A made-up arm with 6 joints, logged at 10 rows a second.
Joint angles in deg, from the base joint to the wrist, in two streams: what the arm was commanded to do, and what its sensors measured. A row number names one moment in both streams.
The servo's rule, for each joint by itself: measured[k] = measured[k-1] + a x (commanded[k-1-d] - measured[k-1]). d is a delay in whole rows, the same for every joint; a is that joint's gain. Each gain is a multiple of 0.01, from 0.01 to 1. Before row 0 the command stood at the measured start. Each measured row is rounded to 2 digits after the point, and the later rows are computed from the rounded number. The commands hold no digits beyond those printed.
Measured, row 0:
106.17 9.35 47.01 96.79 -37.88 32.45
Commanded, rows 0 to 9:
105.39 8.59 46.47 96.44 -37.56 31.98
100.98 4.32 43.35 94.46 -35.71 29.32
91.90 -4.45 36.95 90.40 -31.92 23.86
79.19 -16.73 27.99 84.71 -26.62 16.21
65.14 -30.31 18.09 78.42 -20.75 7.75
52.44 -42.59 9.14 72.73 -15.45 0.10
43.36 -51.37 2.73 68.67 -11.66 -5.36
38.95 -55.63 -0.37 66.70 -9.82 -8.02
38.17 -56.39 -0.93 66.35 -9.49 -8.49
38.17 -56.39 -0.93 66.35 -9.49 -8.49
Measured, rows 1 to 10:
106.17 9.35 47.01 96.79 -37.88 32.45
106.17 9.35 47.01 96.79 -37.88 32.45
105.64 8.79 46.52 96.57 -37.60 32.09
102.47 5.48 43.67 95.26 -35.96 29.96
95.28 -1.87 37.62 92.25 -32.45 25.26
84.34 -12.87 28.95 87.58 -27.38 18.29
71.28 -25.78 19.18 81.90 -21.61 10.17
58.47 -38.22 10.14 76.21 -16.25 2.42
48.20 -47.95 3.47 71.54 -12.26 -3.57
41.91 -53.63 0.01 68.54 -10.14 -7.00
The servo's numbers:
d 2
a 0.68 0.74 0.90 0.62 0.87 0.77

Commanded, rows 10 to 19:
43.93 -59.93 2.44 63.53 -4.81 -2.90
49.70 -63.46 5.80 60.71 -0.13 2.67
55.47 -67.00 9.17 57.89 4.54 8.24
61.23 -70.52 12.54 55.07 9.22 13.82
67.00 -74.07 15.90 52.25 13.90 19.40
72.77 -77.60 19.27 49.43 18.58 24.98
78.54 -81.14 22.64 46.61 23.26 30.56
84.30 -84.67 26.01 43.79 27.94 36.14
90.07 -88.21 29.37 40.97 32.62 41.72
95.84 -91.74 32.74 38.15 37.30 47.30
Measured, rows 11 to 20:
39.37 -55.67 -0.84 67.18 -9.57 -8.15
38.55 -56.20 -0.92 66.67 -9.50 -8.41
42.21 -58.96 2.10 64.72 -5.42 -4.17
47.30 -62.29 5.43 62.23 -0.82 1.10
52.86 -65.78 8.80 59.54 3.84 6.60
58.55 -69.29 12.17 56.77 8.52 12.16
64.30 -72.83 15.53 53.97 13.20 17.73
70.06 -76.36 18.90 51.16 17.88 23.31
75.83 -79.90 22.27 48.34 22.56 28.89
81.59 -83.43 25.64 45.52 27.24 34.47

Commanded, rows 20 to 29:
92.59 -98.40 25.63 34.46 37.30 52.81
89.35 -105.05 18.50 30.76 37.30 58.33
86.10 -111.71 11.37 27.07 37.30 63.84
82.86 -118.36 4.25 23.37 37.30 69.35
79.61 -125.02 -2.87 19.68 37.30 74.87
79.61 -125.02 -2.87 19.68 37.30 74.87
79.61 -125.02 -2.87 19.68 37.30 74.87
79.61 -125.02 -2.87 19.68 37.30 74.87
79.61 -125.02 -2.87 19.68 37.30 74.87
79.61 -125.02 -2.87 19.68 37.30 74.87
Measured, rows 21 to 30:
87.36 -86.97 29.00 42.70 31.92 40.05
93.13 -90.50 32.37 39.88 36.60 45.63
92.76 -96.35 26.30 36.52 37.21 51.16
90.44 -102.79 19.28 32.95 37.29 56.68
87.49 -109.39 12.16 29.30 37.30 62.19
84.34 -116.03 5.04 25.62 37.30 67.70
81.12 -122.68 -2.08 21.94 37.30 73.22
80.09 -124.41 -2.79 20.54 37.30 74.49
79.76 -124.86 -2.86 20.01 37.30 74.78
79.66 -124.98 -2.87 19.81 37.30 74.85

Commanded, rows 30 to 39:
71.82 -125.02 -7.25 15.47 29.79 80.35
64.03 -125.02 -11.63 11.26 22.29 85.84
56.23 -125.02 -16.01 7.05 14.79 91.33
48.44 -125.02 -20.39 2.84 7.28 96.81
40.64 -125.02 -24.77 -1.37 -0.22 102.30
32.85 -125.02 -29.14 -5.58 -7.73 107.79
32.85 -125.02 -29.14 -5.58 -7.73 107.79
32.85 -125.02 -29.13 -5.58 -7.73 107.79
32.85 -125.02 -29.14 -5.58 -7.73 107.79
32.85 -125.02 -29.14 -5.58 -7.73 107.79
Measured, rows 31 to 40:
79.63 -125.01 -2.87 19.73 37.30 74.87
79.62 -125.02 -2.87 19.70 37.30 74.87
74.32 -125.02 -6.81 17.08 30.77 79.09
67.32 -125.02 -11.15 13.47 23.39 84.29
59.78 -125.02 -15.52 9.49 15.91 89.71
52.07 -125.02 -19.90 5.37 8.40 95.18
44.30 -125.02 -24.28 1.19 0.90 100.66
36.51 -125.02 -28.65 -3.01 -6.61 106.15
34.02 -125.02 -29.09 -4.60 -7.58 107.41
33.22 -125.02 -29.13 -5.21 -7.71 107.70

